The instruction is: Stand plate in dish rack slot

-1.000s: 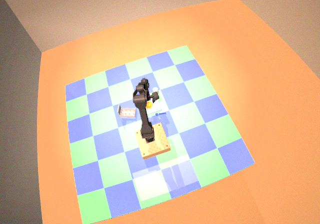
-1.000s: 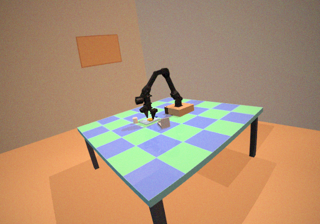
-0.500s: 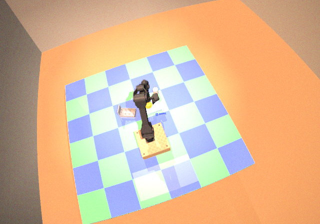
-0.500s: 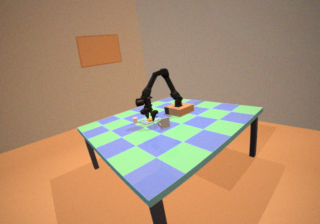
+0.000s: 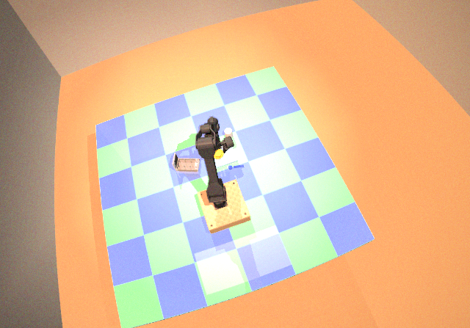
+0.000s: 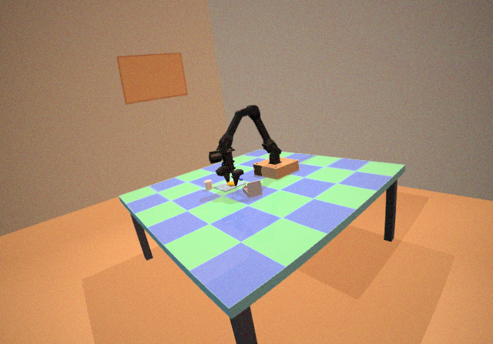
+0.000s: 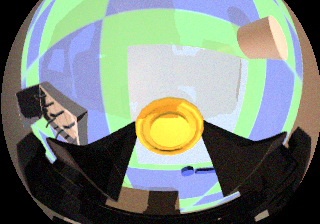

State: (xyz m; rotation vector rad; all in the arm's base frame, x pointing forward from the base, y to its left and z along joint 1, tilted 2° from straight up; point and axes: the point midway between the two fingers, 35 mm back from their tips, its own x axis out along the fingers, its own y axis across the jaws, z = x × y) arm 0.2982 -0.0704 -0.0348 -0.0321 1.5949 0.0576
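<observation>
The pale blue mat is 20 mm to the right of my gripper tip. From my gripper tip the other things lie so: white cup: 110 mm ahead, 100 mm to the right, 20 mm above; then yellow plate: 10 mm above; then blue pin-like thing: 100 mm behind, 60 mm to the right.
</observation>
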